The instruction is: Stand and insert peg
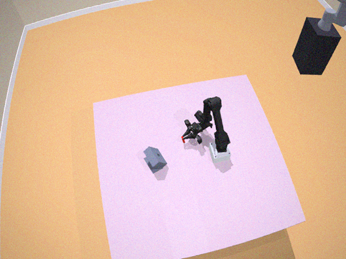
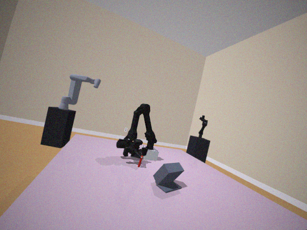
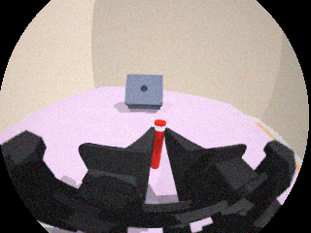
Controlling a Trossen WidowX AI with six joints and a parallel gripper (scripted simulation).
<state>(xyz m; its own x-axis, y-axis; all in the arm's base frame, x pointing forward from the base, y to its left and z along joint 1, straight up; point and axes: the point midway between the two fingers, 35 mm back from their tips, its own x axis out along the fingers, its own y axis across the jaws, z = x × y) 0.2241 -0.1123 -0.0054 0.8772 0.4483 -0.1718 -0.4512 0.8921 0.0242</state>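
The red peg lies 1 cm below my gripper tip. The rest, counted from my gripper tip: sloped panel (18 cm ahead, 14 cm to the left).
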